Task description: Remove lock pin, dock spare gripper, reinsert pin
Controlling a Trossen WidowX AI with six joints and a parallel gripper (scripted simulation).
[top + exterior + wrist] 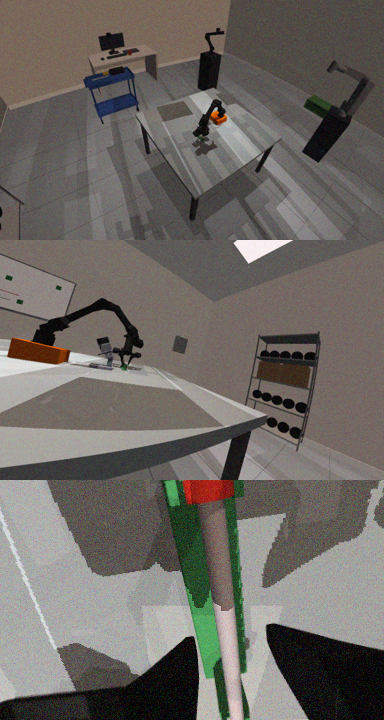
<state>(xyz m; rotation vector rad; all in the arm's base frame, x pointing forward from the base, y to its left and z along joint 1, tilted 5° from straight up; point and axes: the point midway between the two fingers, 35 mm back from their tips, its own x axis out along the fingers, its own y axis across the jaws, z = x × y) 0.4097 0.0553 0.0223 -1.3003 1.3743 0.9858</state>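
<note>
My gripper tip is now 1 cm to the right of the green bracket and 1 cm above it. Also, from my gripper tip: spare gripper (15 cm behind, 9 cm to the right, 9 cm above); then grey mount (13 cm behind, 9 cm to the right, 2 cm above).
</note>
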